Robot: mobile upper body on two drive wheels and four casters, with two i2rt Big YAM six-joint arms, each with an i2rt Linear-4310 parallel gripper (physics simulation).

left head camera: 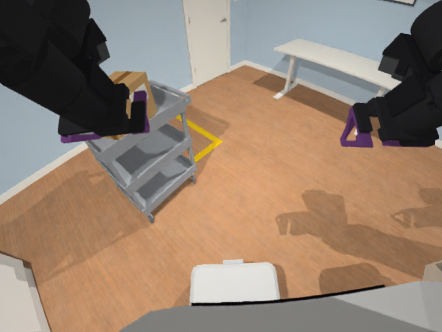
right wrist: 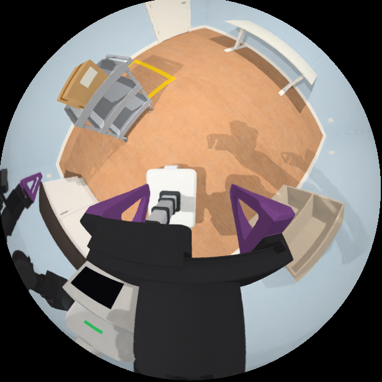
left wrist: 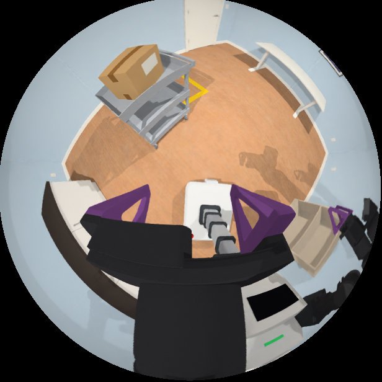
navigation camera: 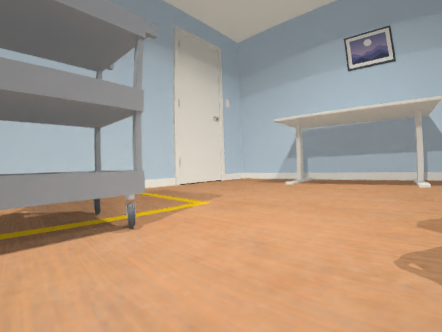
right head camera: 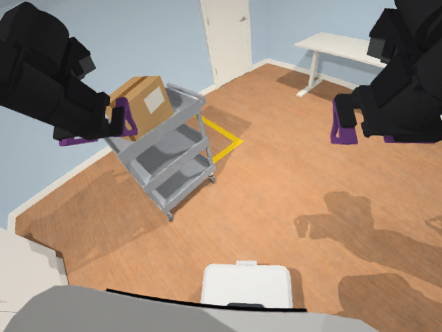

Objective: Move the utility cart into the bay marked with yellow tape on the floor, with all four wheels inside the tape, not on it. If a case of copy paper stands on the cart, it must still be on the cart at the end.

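Frame: origin at the left arm's base, x left, y ahead, z down, level; millimetres.
Seen in the pictures: left gripper, fingertip midpoint: (left head camera: 123,132) (right head camera: 116,135); right gripper, fingertip midpoint: (left head camera: 362,142) (right head camera: 358,139).
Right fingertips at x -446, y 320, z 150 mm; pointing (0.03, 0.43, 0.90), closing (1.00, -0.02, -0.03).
Pixels of each thing's top centre, then the offset from my right fingertips to it.
- cardboard case, top centre: (left head camera: 113,83) (right head camera: 130,88) dy +714, dx +849, dz +188 mm
- front wheel, top centre: (navigation camera: 130,202) dy +814, dx +553, dz +1160 mm
- rear wheel, top centre: (navigation camera: 96,194) dy +1051, dx +830, dz +1160 mm
The grey three-shelf utility cart (left head camera: 161,166) (right head camera: 177,166) (left wrist: 165,84) (right wrist: 102,95) (navigation camera: 70,190) stands upright ahead at the left. A cardboard case (left head camera: 135,80) (right head camera: 150,117) (left wrist: 135,75) (right wrist: 85,95) is on its top shelf. Yellow tape (left head camera: 218,142) (right head camera: 239,141) (left wrist: 205,91) (right wrist: 172,78) (navigation camera: 55,229) shows behind and under the cart. In the navigation view, one front wheel (navigation camera: 131,215) is outside the near line and one rear wheel (navigation camera: 97,206) is beyond it; other wheels are out of view. My left gripper (left head camera: 107,127) (left wrist: 189,188) and right gripper (left head camera: 382,140) (right wrist: 190,186) are open, apart from the cart.
A white table (left head camera: 340,60) (navigation camera: 360,112) stands at the back right, and a white door (left head camera: 207,45) (navigation camera: 199,110) is in the back wall. A white cabinet (left wrist: 75,200) is at the lower left. A tan divided bin (left wrist: 315,237) (right wrist: 320,225) is at the right.
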